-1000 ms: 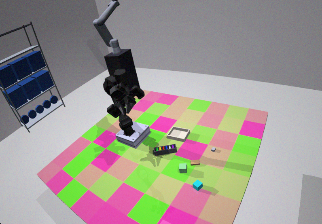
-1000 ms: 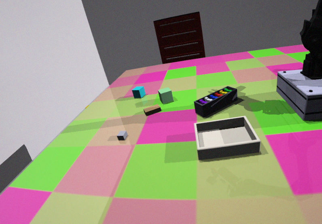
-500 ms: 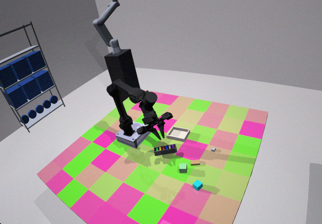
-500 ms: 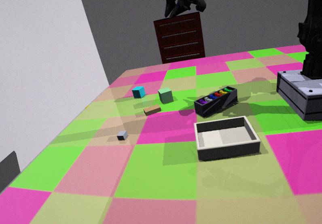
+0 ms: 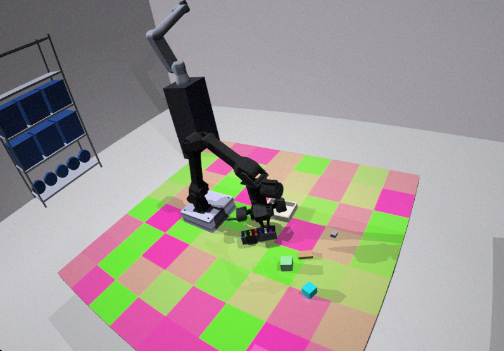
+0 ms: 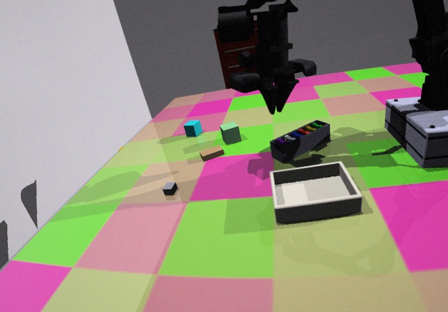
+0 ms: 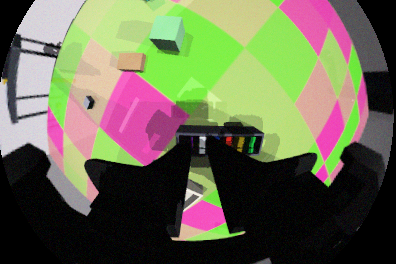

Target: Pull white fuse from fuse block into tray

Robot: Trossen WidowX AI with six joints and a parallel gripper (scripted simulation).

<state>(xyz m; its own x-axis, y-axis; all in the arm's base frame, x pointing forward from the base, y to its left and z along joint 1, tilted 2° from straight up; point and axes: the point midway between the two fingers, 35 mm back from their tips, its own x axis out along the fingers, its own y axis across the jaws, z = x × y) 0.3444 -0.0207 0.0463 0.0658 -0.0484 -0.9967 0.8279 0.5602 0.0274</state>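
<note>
Now: gripper tip 20 mm past the white fuse, 20 mm to the right of it and 70 mm above it. Also, from my gripper tip: blue fuse (40 mm behind, 10 mm to the left, 70 mm below); then purple fuse (10 mm behind, 40 mm to the left, 70 mm below); then mint cube (120 mm ahead, 90 mm to the right, 70 mm below).
</note>
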